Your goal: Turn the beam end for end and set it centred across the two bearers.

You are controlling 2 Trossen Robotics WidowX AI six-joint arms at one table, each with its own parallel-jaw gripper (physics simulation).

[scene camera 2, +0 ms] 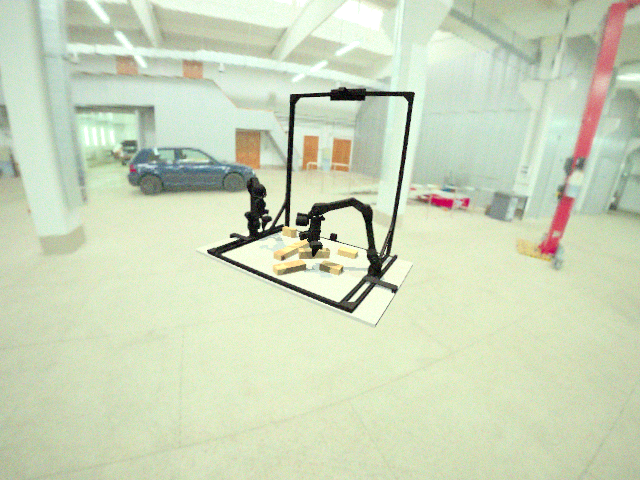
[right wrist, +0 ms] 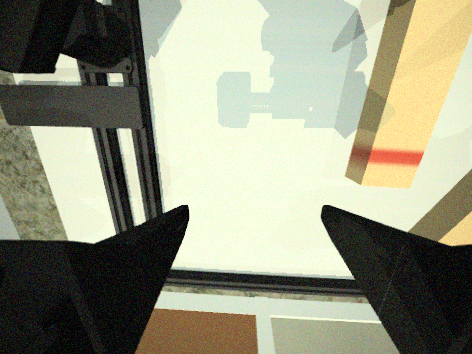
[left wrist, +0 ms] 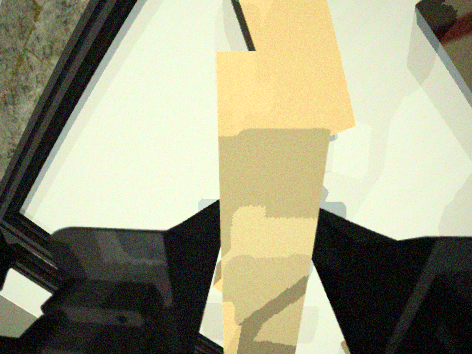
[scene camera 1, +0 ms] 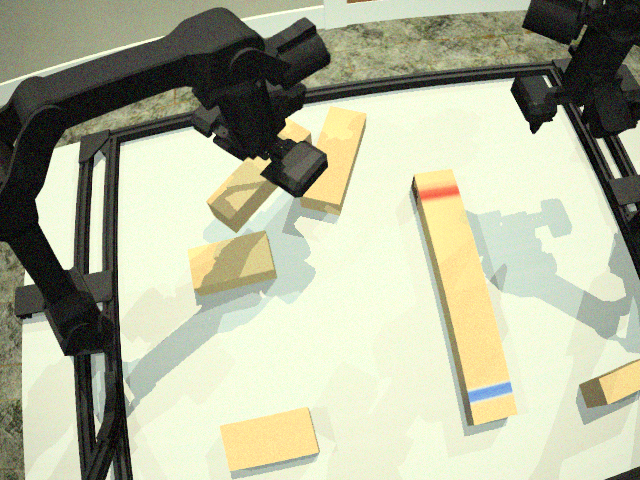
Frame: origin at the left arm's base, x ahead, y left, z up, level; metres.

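Seen in the pictures: left gripper, between the fingertips: (scene camera 2: 312, 254) (left wrist: 261, 206) (scene camera 1: 266, 172); right gripper, between the fingertips: (scene camera 2: 257, 229) (right wrist: 254, 211) (scene camera 1: 558, 126); left arm's base, origin of its link: (scene camera 2: 374, 274) (scene camera 1: 93, 333); right arm's base, origin of its link: (scene camera 2: 253, 236) (right wrist: 103, 41).
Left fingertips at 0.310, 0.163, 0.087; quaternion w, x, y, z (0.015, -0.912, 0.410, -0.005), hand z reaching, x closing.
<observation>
Pixels of each thing's top centre, then the offset from my left fingertips to it, as dx, dy, dz.
- beam, centre of its top: (scene camera 1: 465, 287) (scene camera 2: 296, 245) +0.247, -0.196, -0.068
- wooden block, centre of its top: (left wrist: 266, 251) (scene camera 1: 259, 165) (scene camera 2: 314, 249) -0.006, -0.006, +0.031
- long block, centre of its top: (left wrist: 293, 34) (scene camera 1: 334, 151) (scene camera 2: 289, 264) +0.106, +0.059, -0.068
The beam (scene camera 1: 462, 289) (scene camera 2: 289, 251) (right wrist: 415, 90), long and wooden with a red band at one end and a blue band at the other, lies flat on the table, red end towards the top in scene camera 1. My left gripper (scene camera 1: 262, 155) (scene camera 2: 313, 248) (left wrist: 261, 206) is shut on a wooden block (scene camera 1: 244, 192) (left wrist: 272, 170), held above the table left of the beam, its far end over or near a long block (scene camera 1: 341, 149) (scene camera 2: 289, 267) (left wrist: 295, 22). My right gripper (scene camera 1: 572, 116) (right wrist: 254, 211) is open and empty, off the beam's red end. Which blocks are the bearers, I cannot tell.
A block (scene camera 1: 232, 263) (scene camera 2: 330, 267) lies below the held one in scene camera 1. Another block (scene camera 1: 268, 439) (scene camera 2: 347, 252) lies near the bottom, and one (scene camera 1: 620, 382) (scene camera 2: 289, 231) at the right edge. A black frame (scene camera 1: 413, 81) borders the table.
</observation>
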